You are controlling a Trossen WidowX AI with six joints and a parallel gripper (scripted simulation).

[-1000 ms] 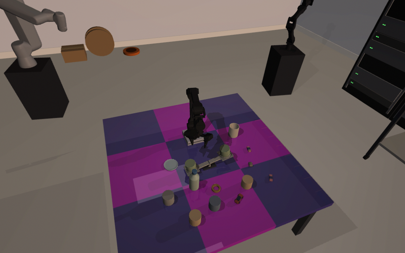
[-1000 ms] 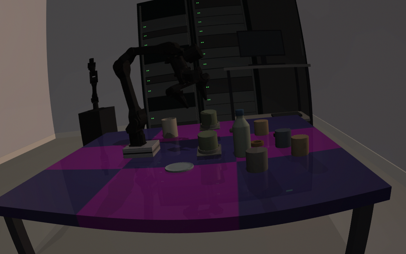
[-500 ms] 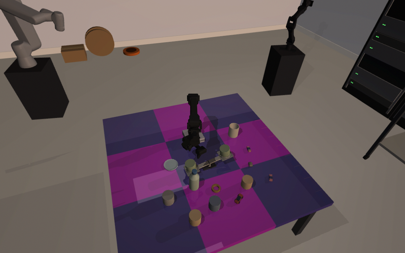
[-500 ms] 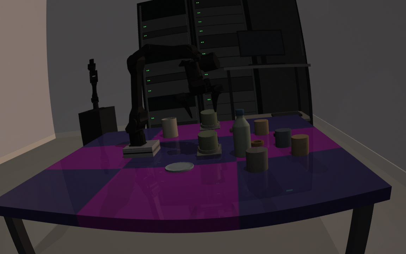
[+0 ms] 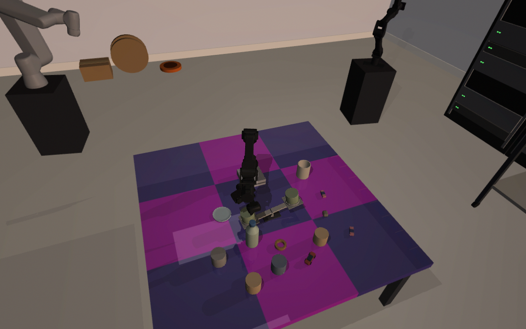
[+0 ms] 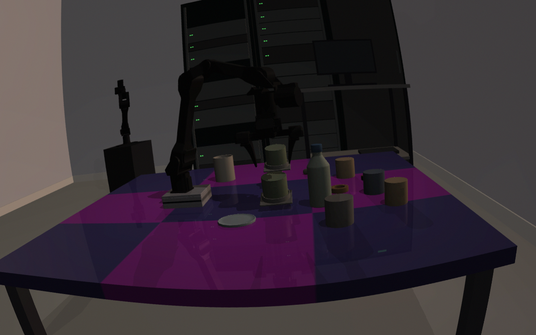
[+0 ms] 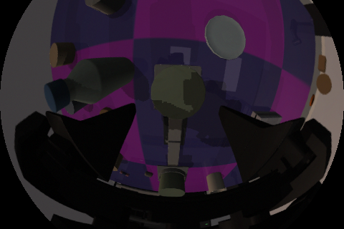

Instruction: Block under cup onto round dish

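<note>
Now: the grey block 80 mm below my gripper tip. Round my gripper tip: bottle: 130 mm ahead, 10 mm below; grey balance: 30 mm behind, 130 mm to the left, 100 mm below; balance beam: 30 mm behind, 130 mm to the left, 80 mm below.
</note>
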